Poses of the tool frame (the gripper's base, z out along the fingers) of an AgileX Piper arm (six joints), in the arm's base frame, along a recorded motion.
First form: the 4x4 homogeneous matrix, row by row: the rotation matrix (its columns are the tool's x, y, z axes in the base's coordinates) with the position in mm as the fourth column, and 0 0 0 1 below. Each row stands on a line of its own.
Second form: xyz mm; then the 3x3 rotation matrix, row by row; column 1 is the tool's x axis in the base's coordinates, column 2 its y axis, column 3 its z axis. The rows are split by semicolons. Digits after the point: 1 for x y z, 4 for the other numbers.
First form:
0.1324 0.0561 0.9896 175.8
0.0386 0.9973 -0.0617 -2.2
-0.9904 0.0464 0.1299 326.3
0 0 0 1
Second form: 175.8 -2.2 326.3; 0.1324 0.0561 0.9896; 0.0386 0.9973 -0.0617; -0.9904 0.0464 0.1299
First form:
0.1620 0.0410 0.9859 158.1
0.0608 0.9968 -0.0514 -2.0
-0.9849 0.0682 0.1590 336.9
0 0 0 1
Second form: 158.1 -2.0 336.9; 0.1620 0.0410 0.9859; 0.0608 0.9968 -0.0514; -0.9849 0.0682 0.1590
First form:
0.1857 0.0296 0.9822 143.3
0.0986 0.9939 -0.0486 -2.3
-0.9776 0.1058 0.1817 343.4
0 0 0 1
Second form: 143.3 -2.3 343.4; 0.1857 0.0296 0.9822; 0.0986 0.9939 -0.0486; -0.9776 0.1058 0.1817
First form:
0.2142 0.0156 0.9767 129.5
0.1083 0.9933 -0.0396 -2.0
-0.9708 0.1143 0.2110 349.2
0 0 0 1
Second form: 129.5 -2.0 349.2; 0.2142 0.0156 0.9767; 0.1083 0.9933 -0.0396; -0.9708 0.1143 0.2110
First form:
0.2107 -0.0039 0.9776 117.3
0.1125 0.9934 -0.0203 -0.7
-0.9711 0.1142 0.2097 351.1
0 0 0 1
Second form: 117.3 -0.7 351.1; 0.2107 -0.0039 0.9776; 0.1125 0.9934 -0.0203; -0.9711 0.1142 0.2097
